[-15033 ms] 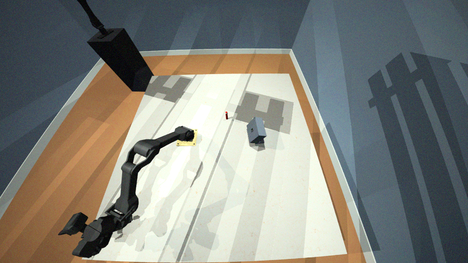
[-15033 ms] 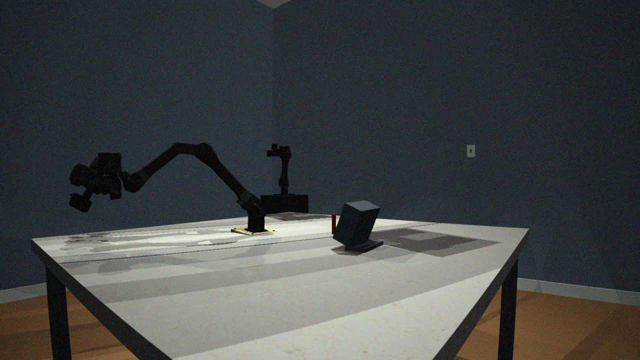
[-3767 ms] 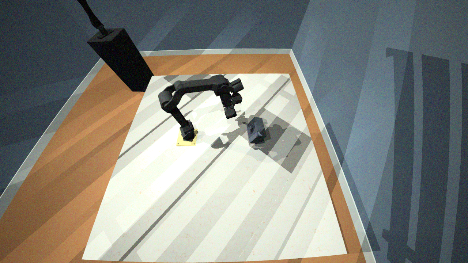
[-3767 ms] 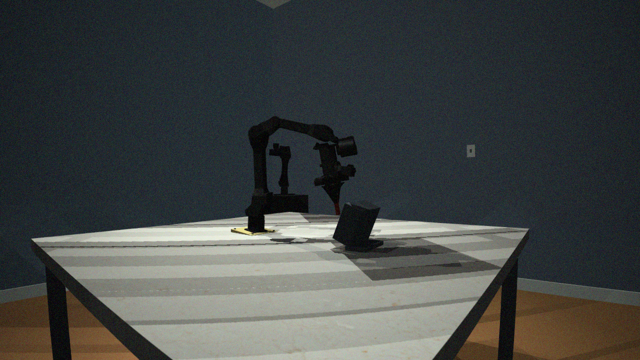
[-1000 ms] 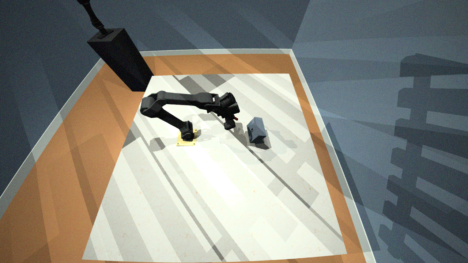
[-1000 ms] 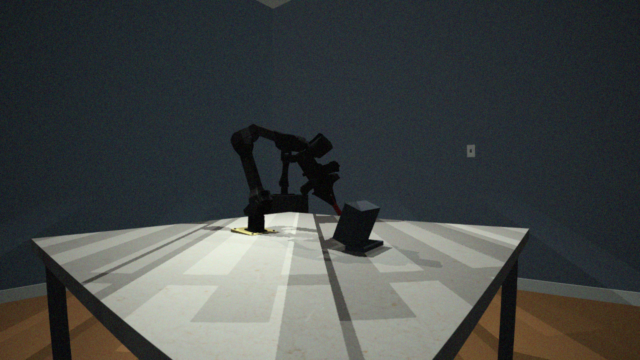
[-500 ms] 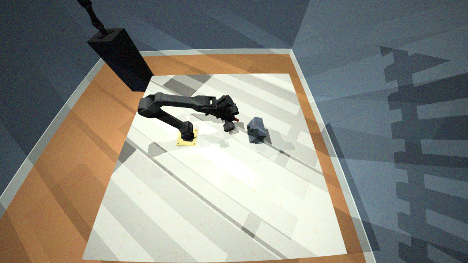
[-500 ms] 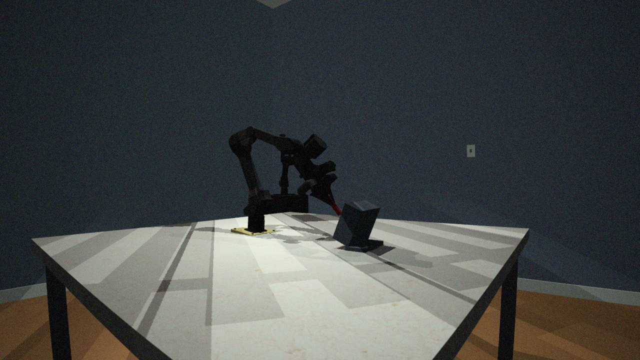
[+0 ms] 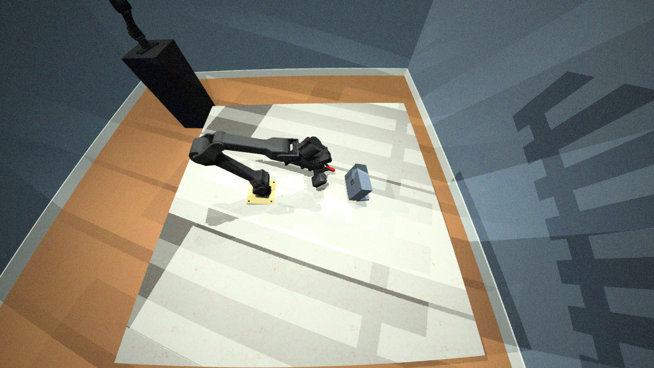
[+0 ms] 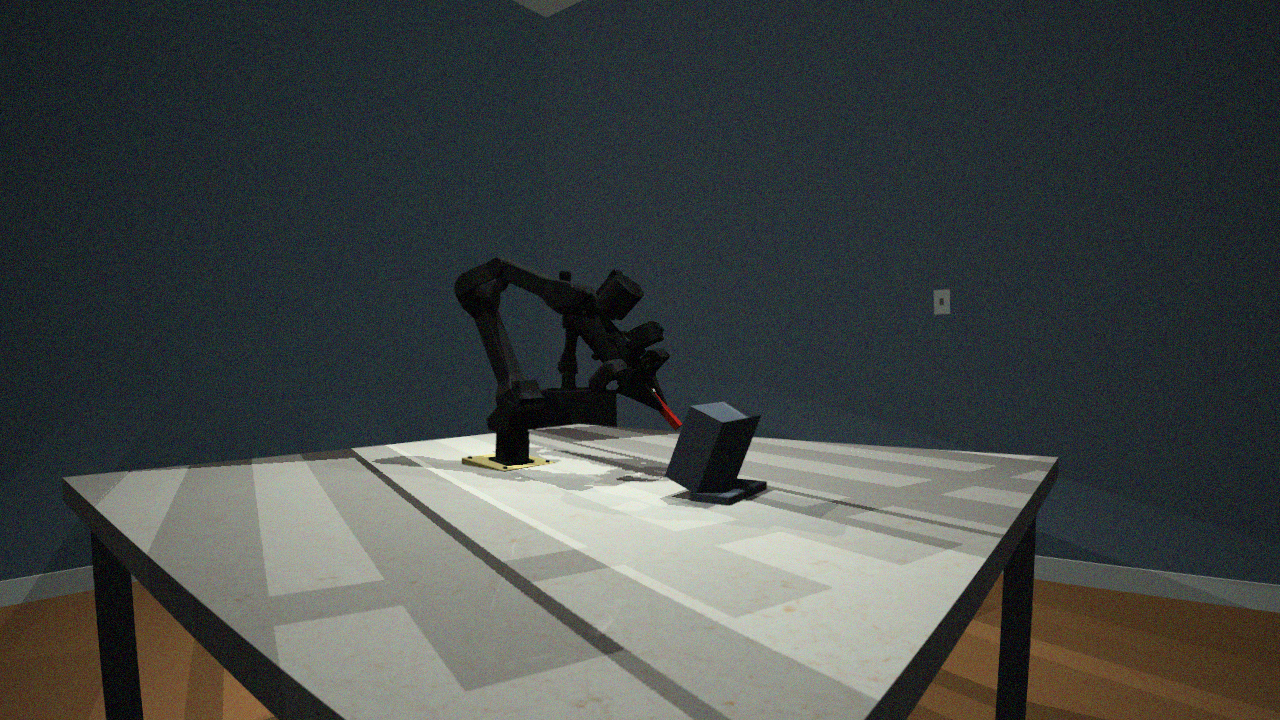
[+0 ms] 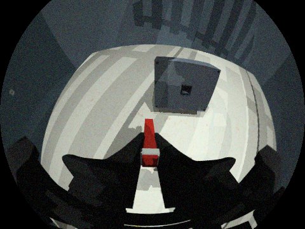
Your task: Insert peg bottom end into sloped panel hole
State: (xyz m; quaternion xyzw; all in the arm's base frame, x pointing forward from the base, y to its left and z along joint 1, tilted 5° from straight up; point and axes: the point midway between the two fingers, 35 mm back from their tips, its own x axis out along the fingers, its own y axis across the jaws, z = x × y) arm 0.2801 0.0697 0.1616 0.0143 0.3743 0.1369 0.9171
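Right now my gripper tip is 130 mm short of the sloped panel, 40 mm to the left of it and 50 mm above it. Round my gripper tip: red peg: 10 mm behind, 10 mm above.
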